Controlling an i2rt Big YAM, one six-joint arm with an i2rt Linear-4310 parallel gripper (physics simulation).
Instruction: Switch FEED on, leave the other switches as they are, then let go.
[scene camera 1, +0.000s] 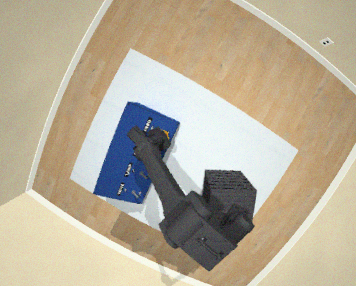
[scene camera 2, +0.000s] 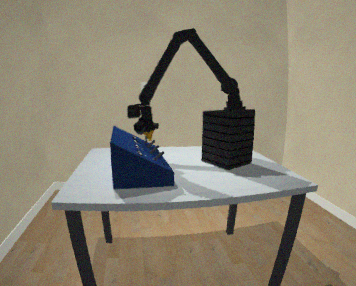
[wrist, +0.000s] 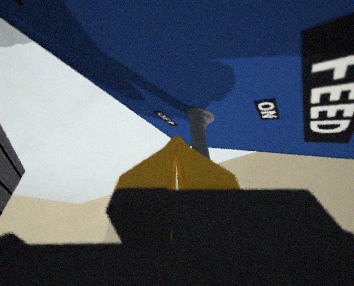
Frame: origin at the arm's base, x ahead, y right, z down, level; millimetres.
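Seen in the pictures: gripper, fingertip midpoint: (scene camera 1: 166, 132) (scene camera 2: 150, 140) (wrist: 176, 142); arm's base at its link origin: (scene camera 1: 234, 217) (scene camera 2: 234, 109).
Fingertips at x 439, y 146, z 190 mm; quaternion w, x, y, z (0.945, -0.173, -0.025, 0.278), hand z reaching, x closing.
Pixels of each thing's top centre, then the offset from my fingertips to it. "spot": a spot on its surface instead. Level surfaces: height alone.
- grey FEED lever at its top centre: (wrist: 204, 176) dx +23, dy -8, dz -40 mm
- small OFF label at a spot on its surface: (wrist: 165, 118) spot: dx -7, dy -7, dz +27 mm
- large FEED label at its top centre: (wrist: 339, 112) dx +92, dy -13, dz -29 mm
- LAMP at its top centre: (scene camera 1: 143, 177) dx -9, dy -246, dz -27 mm
- VALVE at its top centre: (scene camera 1: 134, 196) dx -18, dy -366, dz -27 mm
- white table at its surface level: dz +104 mm
The blue sloped switch box (scene camera 1: 114, 157) (scene camera 2: 135, 169) (wrist: 280, 75) stands on the table. In the wrist view the grey FEED lever (wrist: 199, 137) rises between the small OFF label (wrist: 165, 118) and the ON label (wrist: 266, 109), beside the large FEED label (wrist: 330, 100). My gripper (scene camera 1: 166, 134) (scene camera 2: 149, 138) (wrist: 176, 142) is shut and empty, its yellow tips on the OFF side of the lever and very close to it; contact is unclear. In scene camera 1 the arm hides the FEED lever and most of the DRIVE switch.
The lever beside LAMP (scene camera 1: 144, 174) and the lever beside VALVE (scene camera 1: 136, 193) stand farther along the box. The arm's black ribbed pedestal (scene camera 1: 230, 185) (scene camera 2: 227, 140) stands on the white table (scene camera 1: 200, 107) (scene camera 2: 90, 175), to the right of the box in scene camera 2.
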